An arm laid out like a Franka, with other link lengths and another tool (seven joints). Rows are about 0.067 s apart.
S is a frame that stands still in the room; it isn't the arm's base.
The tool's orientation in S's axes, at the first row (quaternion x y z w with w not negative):
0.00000 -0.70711 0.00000 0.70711
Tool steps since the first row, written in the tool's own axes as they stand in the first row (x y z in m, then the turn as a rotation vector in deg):
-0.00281 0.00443 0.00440 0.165 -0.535 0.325
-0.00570 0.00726 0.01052 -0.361 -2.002 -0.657
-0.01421 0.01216 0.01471 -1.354 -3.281 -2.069
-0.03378 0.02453 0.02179 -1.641 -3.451 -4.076
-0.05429 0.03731 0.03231 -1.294 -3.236 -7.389
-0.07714 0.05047 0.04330 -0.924 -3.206 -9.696
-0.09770 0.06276 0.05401 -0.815 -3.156 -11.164
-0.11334 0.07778 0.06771 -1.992 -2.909 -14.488
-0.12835 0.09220 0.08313 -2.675 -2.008 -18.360
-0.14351 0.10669 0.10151 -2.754 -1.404 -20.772
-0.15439 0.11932 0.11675 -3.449 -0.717 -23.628
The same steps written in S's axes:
-0.00440 0.00443 -0.00281 -0.325 -0.535 0.165
-0.01052 0.00726 -0.00570 0.657 -2.002 -0.361
-0.01471 0.01216 -0.01421 2.069 -3.281 -1.354
-0.02179 0.02453 -0.03378 4.076 -3.451 -1.641
-0.03231 0.03731 -0.05429 7.389 -3.236 -1.294
-0.04330 0.05047 -0.07714 9.696 -3.206 -0.924
-0.05401 0.06276 -0.09770 11.164 -3.156 -0.815
-0.06771 0.07778 -0.11334 14.488 -2.909 -1.992
-0.08313 0.09220 -0.12835 18.360 -2.008 -2.675
-0.10151 0.10669 -0.14351 20.772 -1.404 -2.754
-0.11675 0.11932 -0.15439 23.628 -0.717 -3.449

